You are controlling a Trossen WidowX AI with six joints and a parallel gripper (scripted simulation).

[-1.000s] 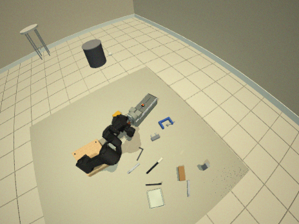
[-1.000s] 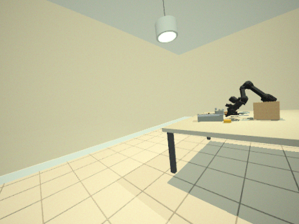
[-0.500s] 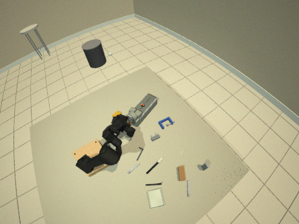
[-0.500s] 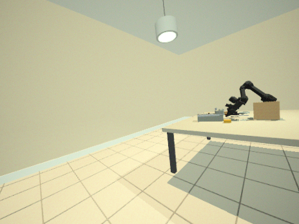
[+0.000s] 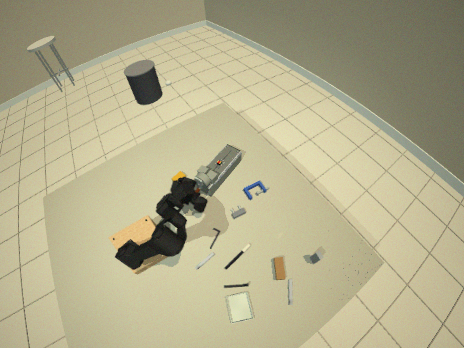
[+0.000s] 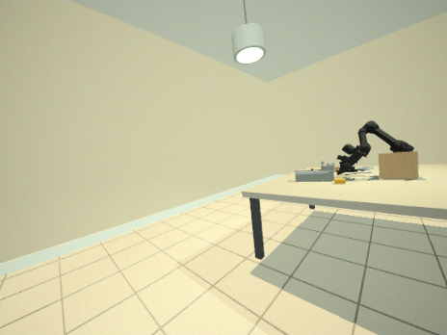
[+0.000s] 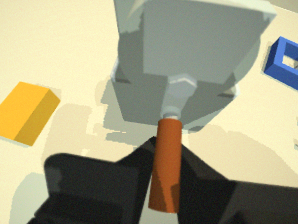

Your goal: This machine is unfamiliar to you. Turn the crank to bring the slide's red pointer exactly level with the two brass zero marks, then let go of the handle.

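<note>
Now: gripper tip 2 cm past the brown crank handle and 3 cm below it. Also, from my gripper tip: red pointer 16 cm ahead, 4 cm to the left, 5 cm above; grey clamp 8 cm ahead, 18 cm to the right, 3 cm below; orange block 2 cm behind, 15 cm to the left, 2 cm below.
</note>
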